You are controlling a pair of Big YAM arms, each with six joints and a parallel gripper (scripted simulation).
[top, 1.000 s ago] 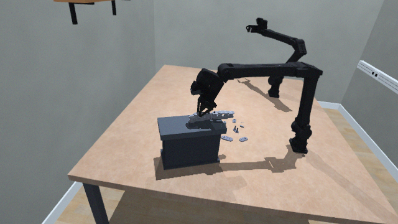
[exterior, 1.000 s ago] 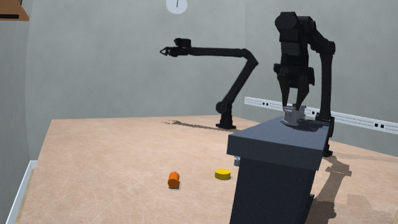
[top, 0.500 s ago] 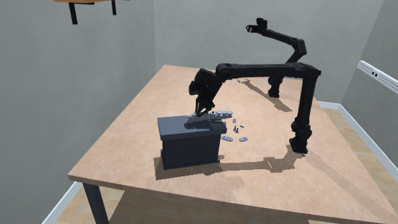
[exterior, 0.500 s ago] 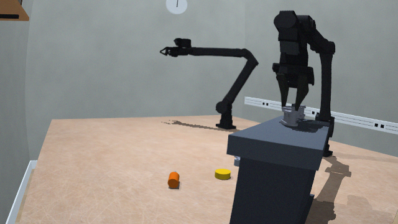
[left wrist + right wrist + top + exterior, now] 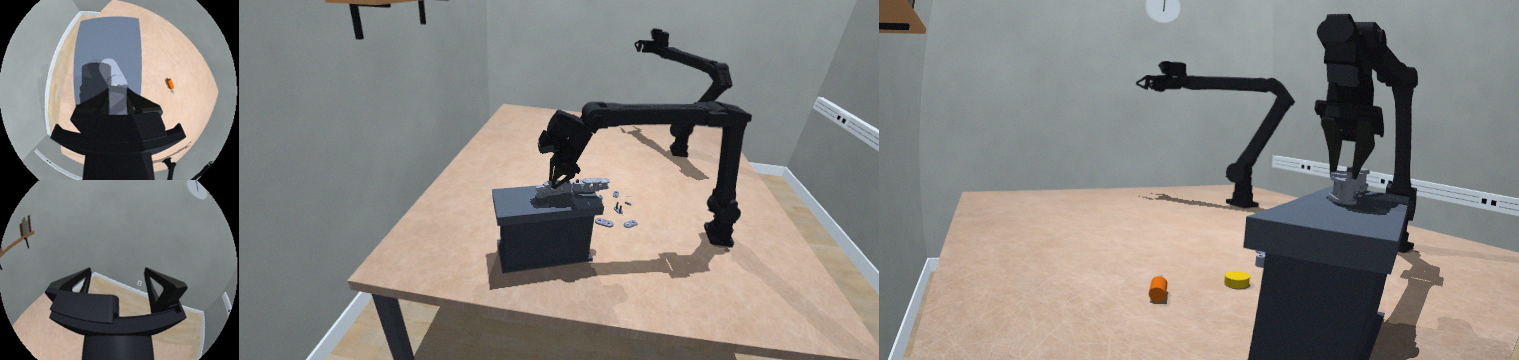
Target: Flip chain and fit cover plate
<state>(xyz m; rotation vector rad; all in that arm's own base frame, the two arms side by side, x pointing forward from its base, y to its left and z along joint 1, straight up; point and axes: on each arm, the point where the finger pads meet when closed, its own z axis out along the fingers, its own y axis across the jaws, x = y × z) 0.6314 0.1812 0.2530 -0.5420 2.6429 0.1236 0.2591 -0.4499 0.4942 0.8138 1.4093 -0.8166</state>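
Right now the cover plate is 200 mm behind my left hand, 160 mm to the right of it and 250 mm below it. From my left hand the other things lie so: orange cylinder (90 mm ahead, 290 mm to the right, 240 mm below); dark block (10 mm ahead, 30 mm to the left, 150 mm below); yellow disc (60 mm behind, 260 mm to the right, 240 mm below).
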